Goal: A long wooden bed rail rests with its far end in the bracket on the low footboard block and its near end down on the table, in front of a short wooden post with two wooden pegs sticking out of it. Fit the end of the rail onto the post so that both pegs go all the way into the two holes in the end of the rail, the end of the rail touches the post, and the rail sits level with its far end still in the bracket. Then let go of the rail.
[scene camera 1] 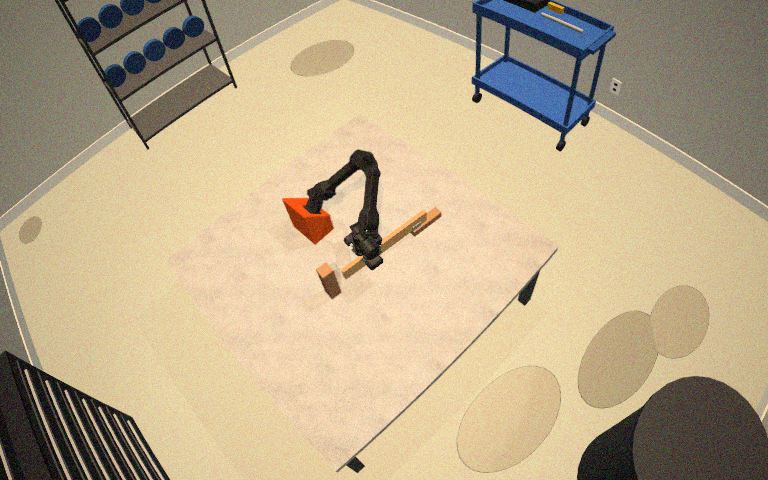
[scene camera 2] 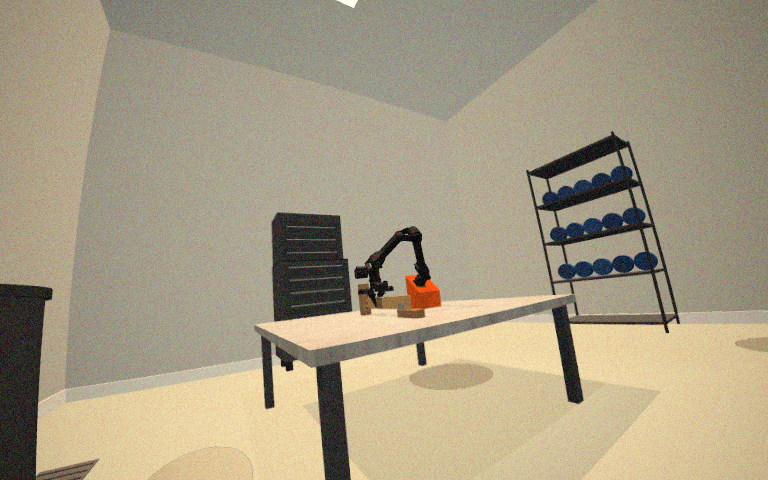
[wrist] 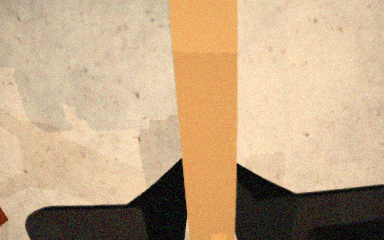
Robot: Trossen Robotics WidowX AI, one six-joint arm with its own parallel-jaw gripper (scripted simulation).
Scene:
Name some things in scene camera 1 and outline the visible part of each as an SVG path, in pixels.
A wooden bed rail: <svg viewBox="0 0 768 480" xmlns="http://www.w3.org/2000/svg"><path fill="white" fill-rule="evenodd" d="M363 256L357 257L341 269L345 280L366 265L360 260ZM427 211L422 210L382 239L382 243L379 245L379 255L412 232L412 227L419 222L423 224L427 221Z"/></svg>

